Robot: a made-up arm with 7 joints. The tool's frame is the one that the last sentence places.
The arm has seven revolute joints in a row. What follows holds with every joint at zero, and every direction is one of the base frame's.
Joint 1 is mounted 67 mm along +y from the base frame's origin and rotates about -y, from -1.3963 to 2 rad.
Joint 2 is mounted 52 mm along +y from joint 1 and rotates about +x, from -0.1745 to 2 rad.
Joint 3 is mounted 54 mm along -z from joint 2 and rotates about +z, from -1.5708 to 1.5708 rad.
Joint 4 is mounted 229 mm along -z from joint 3 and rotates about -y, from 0 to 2.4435 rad.
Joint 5 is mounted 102 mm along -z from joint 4 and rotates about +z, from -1.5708 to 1.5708 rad.
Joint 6 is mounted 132 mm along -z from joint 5 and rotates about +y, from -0.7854 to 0.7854 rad.
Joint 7 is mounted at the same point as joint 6 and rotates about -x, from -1.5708 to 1.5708 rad.
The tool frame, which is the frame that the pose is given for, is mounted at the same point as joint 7; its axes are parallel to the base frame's.
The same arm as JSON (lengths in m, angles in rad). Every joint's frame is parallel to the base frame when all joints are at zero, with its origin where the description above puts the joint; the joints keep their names.
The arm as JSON. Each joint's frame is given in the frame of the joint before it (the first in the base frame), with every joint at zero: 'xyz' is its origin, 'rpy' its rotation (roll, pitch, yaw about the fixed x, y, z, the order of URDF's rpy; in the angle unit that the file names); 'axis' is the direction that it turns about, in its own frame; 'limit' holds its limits. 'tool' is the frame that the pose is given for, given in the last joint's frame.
{
  "units": {
    "length": "m",
    "angle": "rad"
  },
  "joints": [
    {
      "name": "joint 1",
      "type": "revolute",
      "origin": {
        "xyz": [
          0.0,
          0.067,
          0.0
        ],
        "rpy": [
          0.0,
          0.0,
          0.0
        ]
      },
      "axis": [
        0.0,
        -1.0,
        0.0
      ],
      "limit": {
        "lower": -1.3963,
        "upper": 2.0
      }
    },
    {
      "name": "joint 2",
      "type": "revolute",
      "origin": {
        "xyz": [
          0.0,
          0.052,
          0.0
        ],
        "rpy": [
          0.0,
          0.0,
          0.0
        ]
      },
      "axis": [
        1.0,
        0.0,
        0.0
      ],
      "limit": {
        "lower": -0.1745,
        "upper": 2.0
      }
    },
    {
      "name": "joint 3",
      "type": "revolute",
      "origin": {
        "xyz": [
          0.0,
          0.0,
          -0.054
        ],
        "rpy": [
          0.0,
          0.0,
          0.0
        ]
      },
      "axis": [
        0.0,
        0.0,
        1.0
      ],
      "limit": {
        "lower": -1.5708,
        "upper": 1.5708
      }
    },
    {
      "name": "joint 4",
      "type": "revolute",
      "origin": {
        "xyz": [
          0.0,
          0.0,
          -0.229
        ],
        "rpy": [
          0.0,
          0.0,
          0.0
        ]
      },
      "axis": [
        0.0,
        -1.0,
        0.0
      ],
      "limit": {
        "lower": 0.0,
        "upper": 2.4435
      }
    },
    {
      "name": "joint 5",
      "type": "revolute",
      "origin": {
        "xyz": [
          0.0,
          0.0,
          -0.102
        ],
        "rpy": [
          0.0,
          0.0,
          0.0
        ]
      },
      "axis": [
        0.0,
        0.0,
        1.0
      ],
      "limit": {
        "lower": -1.5708,
        "upper": 1.5708
      }
    },
    {
      "name": "joint 6",
      "type": "revolute",
      "origin": {
        "xyz": [
          0.0,
          0.0,
          -0.132
        ],
        "rpy": [
          0.0,
          0.0,
          0.0
        ]
      },
      "axis": [
        0.0,
        1.0,
        0.0
      ],
      "limit": {
        "lower": -0.7854,
        "upper": 0.7854
      }
    },
    {
      "name": "joint 7",
      "type": "revolute",
      "origin": {
        "xyz": [
          0.0,
          0.0,
          0.0
        ],
        "rpy": [
          0.0,
          0.0,
          0.0
        ]
      },
      "axis": [
        -1.0,
        0.0,
        0.0
      ],
      "limit": {
        "lower": -1.5708,
        "upper": 1.5708
      }
    }
  ],
  "tool": {
    "origin": {
      "xyz": [
        0.0,
        0.0,
        0.0
      ],
      "rpy": [
        0.0,
        0.0,
        0.0
      ]
    }
  }
}

